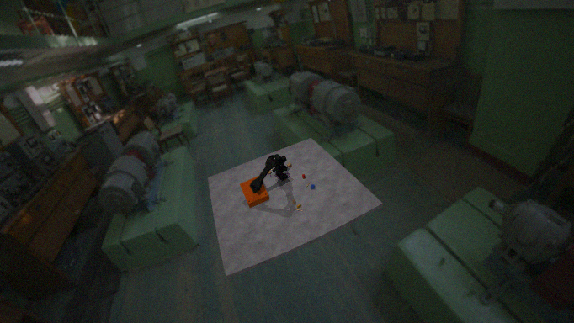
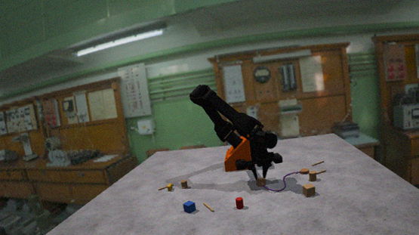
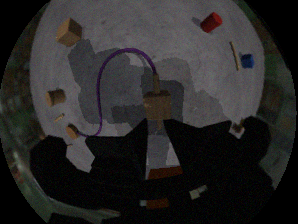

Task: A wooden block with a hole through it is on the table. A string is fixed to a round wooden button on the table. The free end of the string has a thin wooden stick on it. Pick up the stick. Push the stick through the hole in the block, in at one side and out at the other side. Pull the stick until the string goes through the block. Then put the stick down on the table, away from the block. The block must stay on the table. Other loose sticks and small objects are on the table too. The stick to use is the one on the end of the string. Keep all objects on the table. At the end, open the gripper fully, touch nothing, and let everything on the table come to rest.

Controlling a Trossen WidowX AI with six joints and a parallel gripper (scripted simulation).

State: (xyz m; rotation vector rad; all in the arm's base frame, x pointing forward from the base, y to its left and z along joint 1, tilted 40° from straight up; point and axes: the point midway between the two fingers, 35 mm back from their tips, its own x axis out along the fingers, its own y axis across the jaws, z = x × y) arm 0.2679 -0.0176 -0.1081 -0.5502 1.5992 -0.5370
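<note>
Right now my gripper tip is 4 cm short of the thin wooden stick. From my gripper tip the other things lie so: blue cube: 28 cm to the right, 16 cm ahead; then red cylinder: 18 cm ahead, 11 cm to the right, 1 cm above; then round wooden button: 21 cm to the left, 3 cm behind, 1 cm below.
</note>
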